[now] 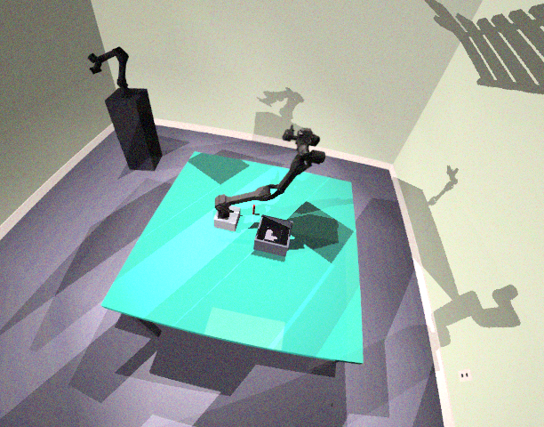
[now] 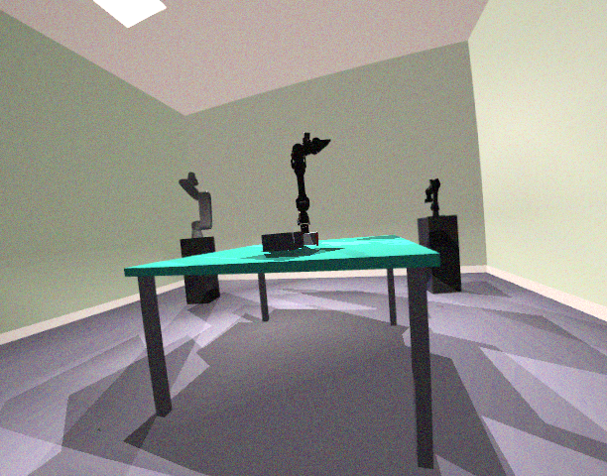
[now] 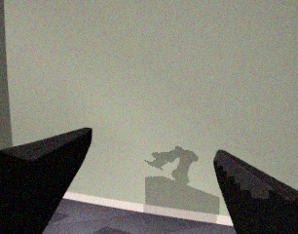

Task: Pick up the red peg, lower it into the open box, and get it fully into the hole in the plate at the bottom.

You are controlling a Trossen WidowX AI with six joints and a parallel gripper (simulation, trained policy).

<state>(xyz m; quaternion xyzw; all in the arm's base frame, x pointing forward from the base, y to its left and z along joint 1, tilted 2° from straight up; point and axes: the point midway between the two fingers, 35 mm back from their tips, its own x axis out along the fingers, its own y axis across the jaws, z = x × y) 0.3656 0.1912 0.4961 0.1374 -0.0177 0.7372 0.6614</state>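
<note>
Right now the red peg is 54 cm below my gripper tip, 20 cm behind it and 12 cm to the right of it. From my gripper tip the other things lie so: grey box: 55 cm below, 32 cm to the right, 8 cm behind; light plate: 53 cm below, 32 cm to the right, 8 cm behind.
</note>
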